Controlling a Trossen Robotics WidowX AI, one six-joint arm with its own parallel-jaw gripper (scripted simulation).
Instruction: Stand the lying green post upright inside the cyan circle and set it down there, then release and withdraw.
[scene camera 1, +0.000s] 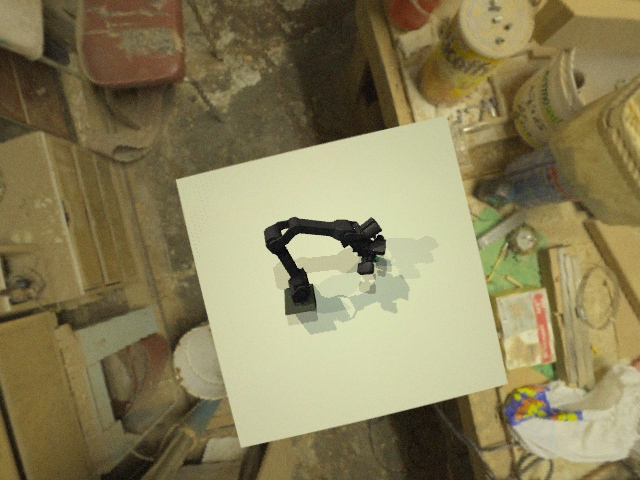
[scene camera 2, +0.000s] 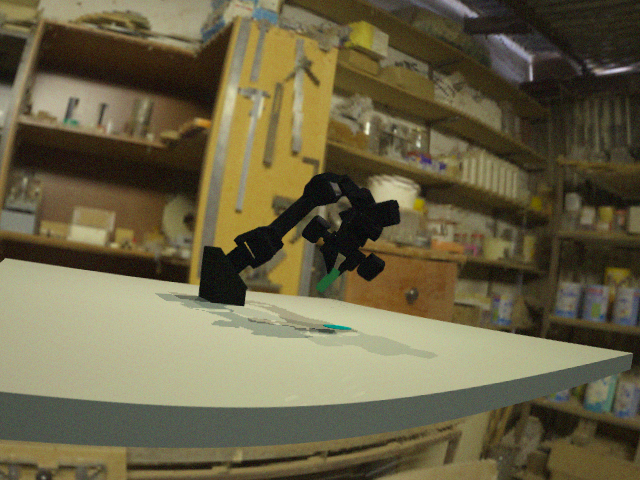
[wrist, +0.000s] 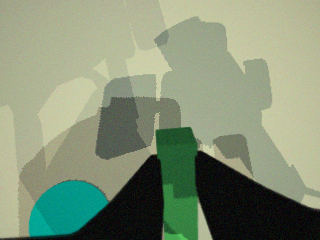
Path:
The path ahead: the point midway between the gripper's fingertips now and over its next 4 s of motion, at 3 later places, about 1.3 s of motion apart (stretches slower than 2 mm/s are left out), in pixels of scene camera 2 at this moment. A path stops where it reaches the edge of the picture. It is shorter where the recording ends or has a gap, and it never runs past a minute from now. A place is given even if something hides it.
The gripper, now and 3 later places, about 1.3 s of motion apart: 332, 275; 338, 270; 345, 263; 348, 253

